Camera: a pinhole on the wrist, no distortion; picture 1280 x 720 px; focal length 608.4 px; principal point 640.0 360.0 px. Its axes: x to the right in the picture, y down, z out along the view. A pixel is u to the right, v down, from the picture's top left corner.
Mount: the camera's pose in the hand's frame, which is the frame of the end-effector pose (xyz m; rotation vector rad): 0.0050 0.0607 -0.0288 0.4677 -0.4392 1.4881
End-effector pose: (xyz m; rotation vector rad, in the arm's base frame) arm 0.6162 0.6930 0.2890 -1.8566 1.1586 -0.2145
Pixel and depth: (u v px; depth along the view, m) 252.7 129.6 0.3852
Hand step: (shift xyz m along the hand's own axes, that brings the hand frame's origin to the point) 0.1444 -0.3597 0.1545
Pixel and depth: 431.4 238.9 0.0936
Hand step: 0.0231 -0.0180 0.0313
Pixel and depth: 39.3 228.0 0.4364
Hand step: 0.0866 -0.5415 0.0967
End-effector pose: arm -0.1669 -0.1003 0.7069 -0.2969 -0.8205 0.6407
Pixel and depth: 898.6 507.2 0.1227
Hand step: -0.0218 0.0376 0.1031
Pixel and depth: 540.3 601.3 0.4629
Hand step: -0.1778 -0.2520 0.3213
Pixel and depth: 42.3 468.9 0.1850
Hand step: -0.0336 -0.1918 0.0269
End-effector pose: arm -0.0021 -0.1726 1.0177 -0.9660 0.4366 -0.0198
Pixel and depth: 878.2 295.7 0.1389
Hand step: 0.0228 0.0294 0.1167
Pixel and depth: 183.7 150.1 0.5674
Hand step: 0.1888 -0.6118 0.2064
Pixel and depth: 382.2 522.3 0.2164
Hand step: -0.0545 -0.1332 0.1032
